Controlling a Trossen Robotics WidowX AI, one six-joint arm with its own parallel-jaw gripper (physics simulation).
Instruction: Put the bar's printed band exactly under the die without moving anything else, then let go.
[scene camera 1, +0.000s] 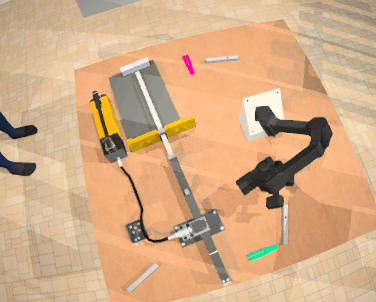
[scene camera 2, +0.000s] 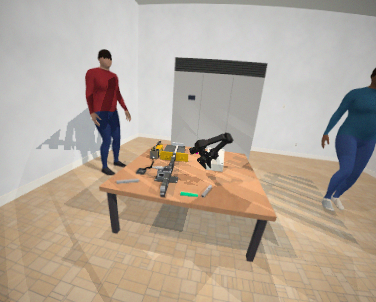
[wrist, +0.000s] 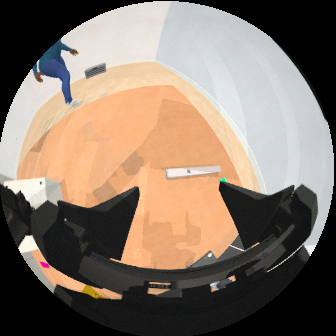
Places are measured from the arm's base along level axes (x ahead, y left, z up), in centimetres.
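Pixels of known places: gripper, between the fingertips: (scene camera 1: 282, 193) (scene camera 2: 208, 168) (wrist: 180, 187); arm's base, origin of its link: (scene camera 1: 261, 113) (scene camera 2: 214, 156).
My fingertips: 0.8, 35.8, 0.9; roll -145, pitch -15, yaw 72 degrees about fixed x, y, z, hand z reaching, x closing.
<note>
For each thing: its top centre in the pictures, then the offset to it from my fingertips, as dx, dy, dz. "spot": a spot on its surface instead.
- pale grey bar, centre of its top: (wrist: 198, 170) (scene camera 1: 285, 224) (scene camera 2: 207, 189) -2.3, +11.4, -12.8
- top, a spot on its surface: (scene camera 1: 222, 59) spot: +7.0, -76.7, -13.0
- grey press head, a spot on its surface: (scene camera 1: 199, 227) spot: +33.9, +6.0, -2.9
- long dark rail, a spot on its surface: (scene camera 1: 207, 242) spot: +31.9, +12.1, -7.2
- Green pliers-like tool, centre of its top: (scene camera 1: 263, 252) (scene camera 2: 189, 193) +9.5, +20.9, -13.6
- magenta tool, centre of its top: (scene camera 1: 188, 63) +25.0, -77.7, -13.6
- yellow fence, a spot on its surface: (scene camera 1: 145, 142) spot: +51.3, -35.8, -10.3
- yellow pump, a spot on its surface: (scene camera 1: 104, 117) spot: +69.0, -50.5, -6.2
- black hose, a spot on its surface: (scene camera 1: 139, 200) spot: +57.7, -10.8, -13.7
- dark perforated block, a spot on its surface: (scene camera 1: 134, 232) spot: +62.0, +2.8, -14.5
A pale grey bar (scene camera 1: 285, 223) (scene camera 2: 207, 190) (wrist: 200, 171) lies flat on the table, with a small dark mark near its middle in the wrist view. Two other grey bars lie at the top (scene camera 1: 222, 59) and lower left (scene camera 1: 143, 277) in scene camera 1. The grey press head (scene camera 1: 199, 227) stands across a long dark rail (scene camera 1: 207, 242); the die under it is hidden. A white line crosses the rail below the press. My gripper (scene camera 1: 260, 193) (wrist: 180, 187) is open and empty, above the table, a little up and left of the nearest bar in scene camera 1.
Green pliers-like tool (scene camera 1: 263, 252) (scene camera 2: 189, 194) lies beside the nearest bar. A magenta tool (scene camera 1: 188, 64) lies near the top. A yellow fence (scene camera 1: 145, 142) and yellow pump (scene camera 1: 104, 117) stand left, with a black hose (scene camera 1: 139, 200) to the press. A dark perforated block (scene camera 1: 134, 232) lies beside the hose.
</note>
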